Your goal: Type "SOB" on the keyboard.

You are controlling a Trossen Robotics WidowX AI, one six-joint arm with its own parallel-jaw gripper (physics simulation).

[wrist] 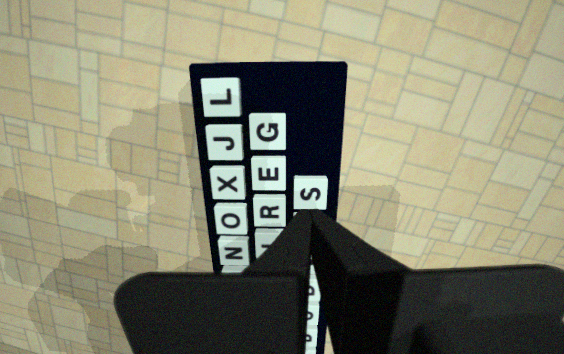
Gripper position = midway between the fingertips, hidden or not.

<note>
In view: my gripper (308, 218) and an O key (231, 218).
</note>
